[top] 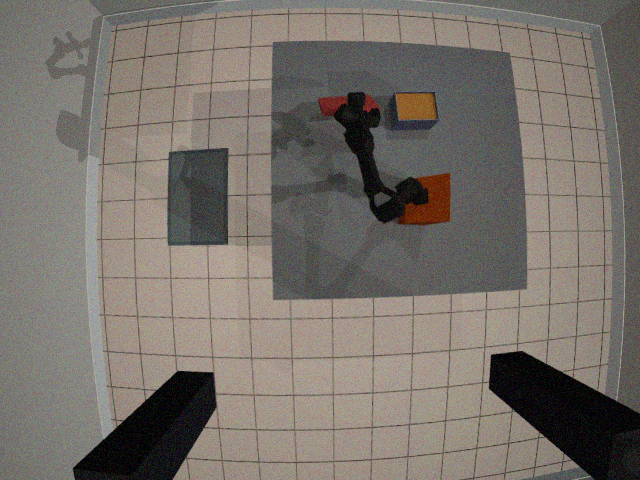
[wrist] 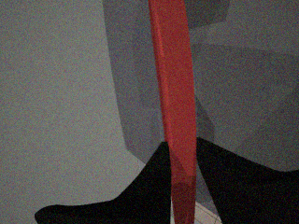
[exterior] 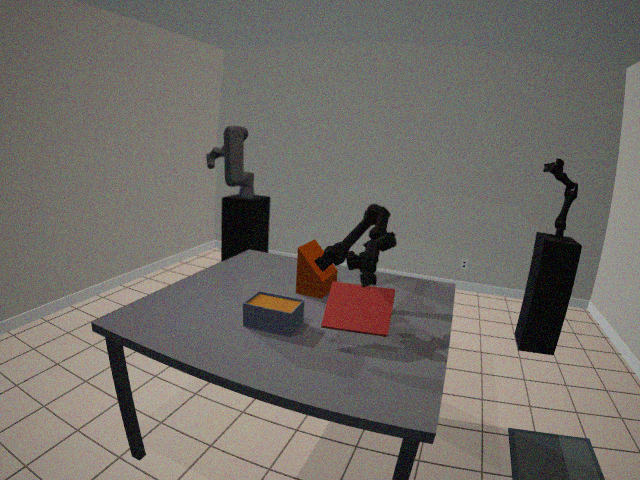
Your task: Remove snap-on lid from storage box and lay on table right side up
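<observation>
Right now my gripper tip is 70 mm short of the red lid, 50 mm above it and 10 mm to the right of it. Also, from my gripper tip: grey-blue storage box (320 mm to the right, 140 mm below, 90 mm ahead).
</observation>
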